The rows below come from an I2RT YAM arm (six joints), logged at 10 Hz.
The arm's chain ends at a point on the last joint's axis. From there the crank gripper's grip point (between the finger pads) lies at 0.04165 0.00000 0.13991 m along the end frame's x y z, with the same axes.
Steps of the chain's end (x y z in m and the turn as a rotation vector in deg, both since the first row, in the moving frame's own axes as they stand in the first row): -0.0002 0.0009 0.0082 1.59 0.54 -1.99; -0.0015 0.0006 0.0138 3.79 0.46 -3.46; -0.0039 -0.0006 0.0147 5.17 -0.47 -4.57; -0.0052 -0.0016 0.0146 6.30 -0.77 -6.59; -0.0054 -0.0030 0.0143 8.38 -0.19 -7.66; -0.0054 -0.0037 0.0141 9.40 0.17 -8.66; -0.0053 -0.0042 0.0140 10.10 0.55 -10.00; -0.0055 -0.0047 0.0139 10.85 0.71 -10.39; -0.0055 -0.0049 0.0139 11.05 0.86 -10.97
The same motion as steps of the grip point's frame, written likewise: 0.0010 -0.0044 0.0077 1.59 0.54 -1.99; -0.0007 -0.0112 0.0131 3.79 0.46 -3.46; -0.0057 -0.0165 0.0143 5.17 -0.47 -4.57; -0.0082 -0.0216 0.0140 6.30 -0.77 -6.59; -0.0076 -0.0288 0.0125 8.38 -0.19 -7.66; -0.0072 -0.0327 0.0116 9.40 0.17 -8.66; -0.0067 -0.0359 0.0108 10.10 0.55 -10.00; -0.0069 -0.0385 0.0102 10.85 0.71 -10.39; -0.0068 -0.0396 0.0099 11.05 0.86 -10.97
